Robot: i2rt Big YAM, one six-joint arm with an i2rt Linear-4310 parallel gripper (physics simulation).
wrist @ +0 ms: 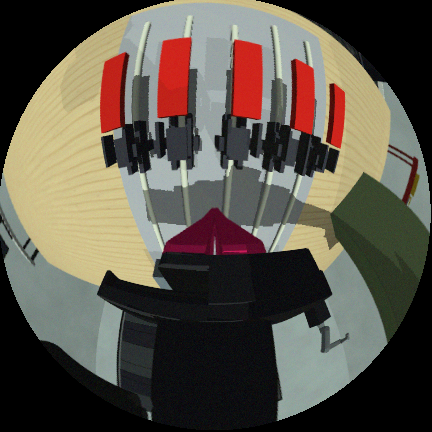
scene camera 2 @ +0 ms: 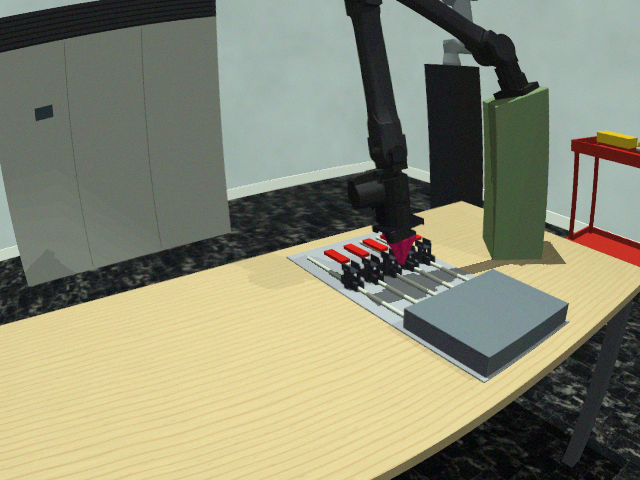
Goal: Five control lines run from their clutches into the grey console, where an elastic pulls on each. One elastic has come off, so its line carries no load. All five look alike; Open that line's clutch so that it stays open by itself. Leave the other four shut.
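Seen in the pictures: gripper, fingertip midpoint: (wrist: 214,212) (scene camera 2: 401,263); arm's base, link origin: (scene camera 2: 517,93).
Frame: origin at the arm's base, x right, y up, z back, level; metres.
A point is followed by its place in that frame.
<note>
My gripper (scene camera 2: 402,262) @(x 0.031, y -0.383, z -0.402 m) (wrist: 214,212) @(x 0.031, y -0.383, z -0.402 m) is shut and empty, its crimson fingertips pointing down above the pale board (scene camera 2: 385,311) @(x -0.048, y -0.436, z -0.503 m) (wrist: 205,25). In the wrist view its tips show between the second and third lines from the left, on the console side of the clutches. Several black clutches (scene camera 2: 352,279) @(x 0.092, y -0.418, z -0.493 m) (wrist: 180,142) @(x 0.096, y -0.395, z -0.433 m) stand in a row, each with a red lever (scene camera 2: 336,256) (wrist: 174,77) that looks down flat. Pale lines (scene camera 2: 395,310) (wrist: 184,172) run through them to the grey console (scene camera 2: 485,310) @(x -0.240, y -0.392, z -0.398 m). Part of the row is hidden behind the gripper in the scene view. The elastics do not show.
A green pillar (scene camera 2: 519,180) @(x -0.054, y -0.222, z -0.067 m) (wrist: 380,210) @(x 0.065, y -0.339, z -0.059 m) stands on the wooden table (scene camera 2: 155,361) @(x 0.029, y -0.439, z -0.980 m) (wrist: 50,200) @(x 0.033, y -0.439, z -0.805 m), beside the board on the right. Behind are a dark pillar (scene camera 2: 453,134) and a grey cabinet (scene camera 2: 180,129). A red cart (scene camera 2: 574,146) stands at the far right.
</note>
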